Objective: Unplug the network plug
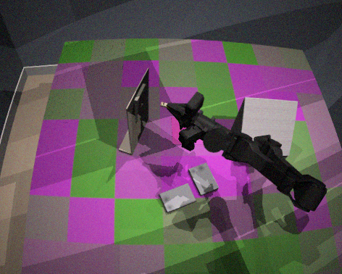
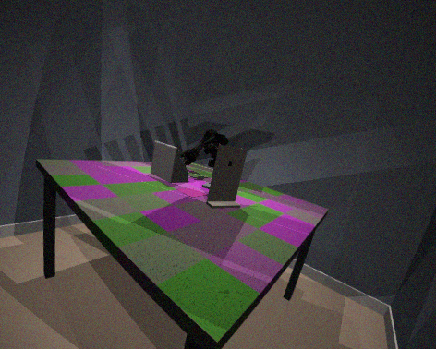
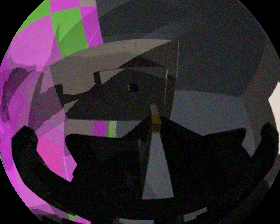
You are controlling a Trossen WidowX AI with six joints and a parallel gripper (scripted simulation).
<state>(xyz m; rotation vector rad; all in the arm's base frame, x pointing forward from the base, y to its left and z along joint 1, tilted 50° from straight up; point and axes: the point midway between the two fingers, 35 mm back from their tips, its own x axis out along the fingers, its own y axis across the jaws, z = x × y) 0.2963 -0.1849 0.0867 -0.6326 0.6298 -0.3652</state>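
The marked pink square lies 24 cm below my gripper tip, 10 cm behind it and 5 cm to the right of it. Round my gripper tip: upright grey panel: 11 cm below, 9 cm ahead, 4 cm to the right; then small yellow plug: right at my gripper tip.
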